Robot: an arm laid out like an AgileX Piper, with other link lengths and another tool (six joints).
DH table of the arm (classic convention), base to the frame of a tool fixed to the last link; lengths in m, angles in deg. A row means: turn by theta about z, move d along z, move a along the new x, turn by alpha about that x. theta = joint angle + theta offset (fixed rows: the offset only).
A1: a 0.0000, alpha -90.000, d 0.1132, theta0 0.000
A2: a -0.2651, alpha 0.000, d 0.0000, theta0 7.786
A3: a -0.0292, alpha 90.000, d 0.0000, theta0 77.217
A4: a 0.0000, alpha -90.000, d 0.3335, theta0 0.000
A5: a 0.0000, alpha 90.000, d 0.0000, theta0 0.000
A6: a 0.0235, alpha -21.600, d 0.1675, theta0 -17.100
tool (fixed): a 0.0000, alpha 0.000, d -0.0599, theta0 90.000
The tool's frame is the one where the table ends.
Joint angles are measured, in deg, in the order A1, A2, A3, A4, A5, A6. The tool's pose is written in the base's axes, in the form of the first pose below.
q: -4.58 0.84 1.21 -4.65 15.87 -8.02
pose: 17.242 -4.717 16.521 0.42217 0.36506 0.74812 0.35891
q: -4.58 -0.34 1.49 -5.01 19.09 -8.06
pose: 16.922 -4.767 16.098 0.40836 0.37341 0.75627 0.34908
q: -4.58 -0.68 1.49 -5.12 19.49 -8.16
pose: 16.864 -4.780 16.139 0.40855 0.37305 0.75709 0.34746
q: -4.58 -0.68 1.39 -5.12 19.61 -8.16
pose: 16.853 -4.780 16.194 0.40844 0.37319 0.75712 0.34738
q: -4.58 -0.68 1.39 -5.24 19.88 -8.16
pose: 16.832 -4.793 16.152 0.40702 0.37391 0.75829 0.34572
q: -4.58 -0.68 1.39 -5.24 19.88 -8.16
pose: 16.832 -4.793 16.152 0.40702 0.37391 0.75829 0.34572
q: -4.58 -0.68 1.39 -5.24 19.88 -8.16
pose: 16.832 -4.793 16.152 0.40702 0.37391 0.75829 0.34572
